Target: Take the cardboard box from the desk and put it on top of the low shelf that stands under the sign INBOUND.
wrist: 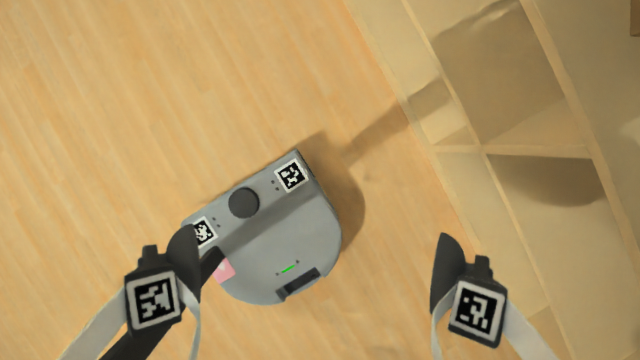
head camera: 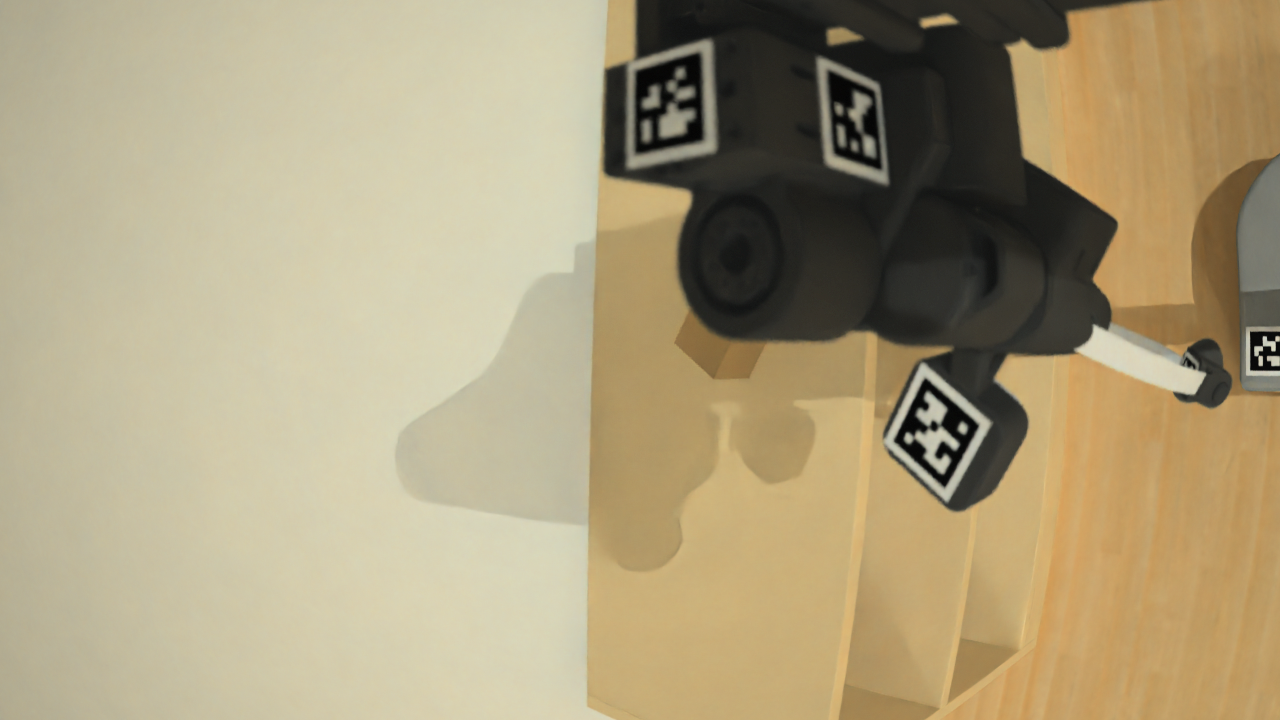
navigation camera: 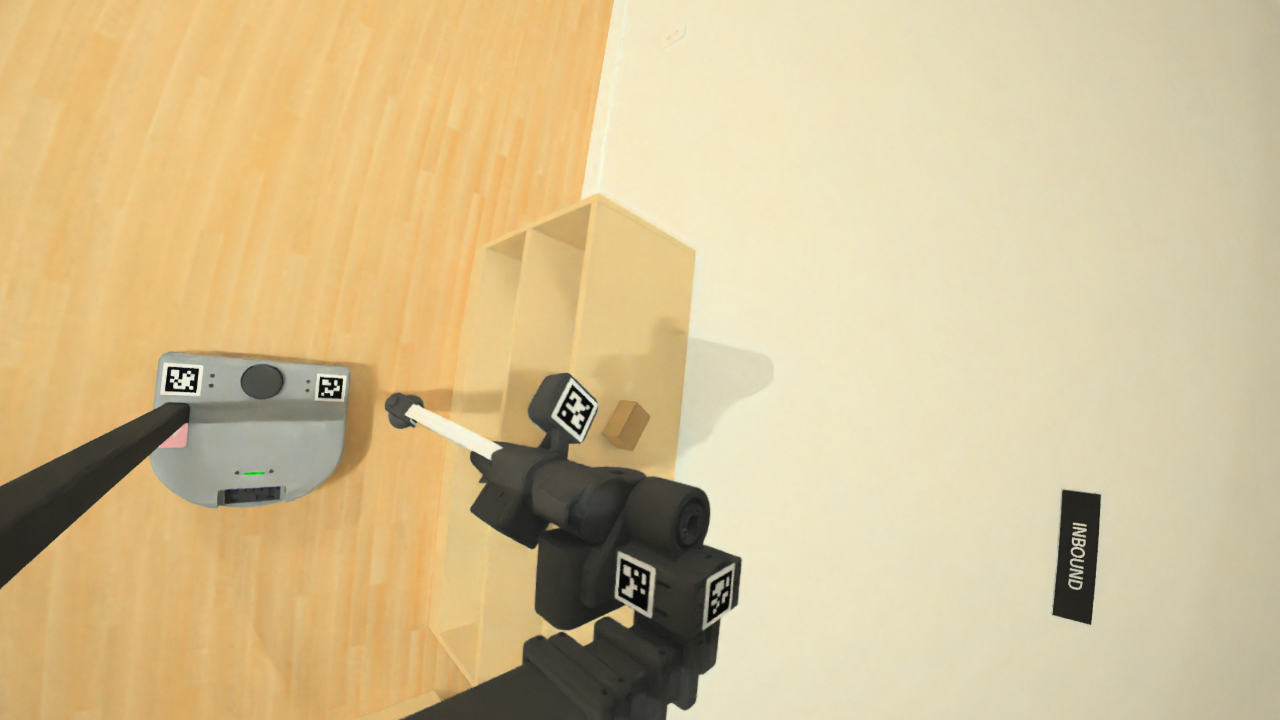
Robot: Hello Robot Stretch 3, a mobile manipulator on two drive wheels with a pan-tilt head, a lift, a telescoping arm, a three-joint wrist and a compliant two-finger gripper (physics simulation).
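Seen in the pictures: gripper, fingertip midpoint: (wrist: 316, 257) (head camera: 1128, 311) (navigation camera: 444, 439); robot's base at its link origin: (wrist: 256, 194) (navigation camera: 262, 379).
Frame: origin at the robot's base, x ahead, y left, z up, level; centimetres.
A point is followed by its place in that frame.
The cardboard box (head camera: 726, 360) {x 1.0, y -61.0, z 65.5 cm} (navigation camera: 626, 425) {x -2.4, y -59.5, z 66.1 cm} (wrist: 635, 18) {x -3.4, y -58.1, z 61.7 cm} sits on top of the low shelf (head camera: 742, 617) {x 26.9, y -62.1, z 61.1 cm} (navigation camera: 637, 304) {x 25.0, y -65.2, z 61.1 cm} (wrist: 612, 80) {x -7.9, y -52.7, z 61.1 cm}. My arm hides part of it in the head view, and a small part shows at the right edge of the wrist view. The black sign INBOUND (navigation camera: 1076, 557) {x -16.3, y -86.8, z 140.0 cm} is on the wall above the shelf. My gripper (head camera: 1200, 372) (navigation camera: 405, 410) (wrist: 316, 257) {x -2.1, y -17.8, z 77.0 cm} is open, with its fingers wide apart and no object between them. It is apart from the box, over the floor in front of the shelf. The desk does not show.
My grey base (head camera: 1263, 255) {x -11.9, y -13.2, z 16.0 cm} (navigation camera: 250, 434) {x -10.7, y 1.2, z 16.0 cm} (wrist: 285, 232) {x -10.9, y -4.5, z 16.0 cm} stands on the wooden floor in front of the shelf. The pale wall (head camera: 268, 179) {x -16.7, y -87.0, z 101.5 cm} (navigation camera: 895, 223) {x 44.0, y -90.2, z 110.8 cm} rises directly behind the shelf. The shelf front has open compartments facing the base.
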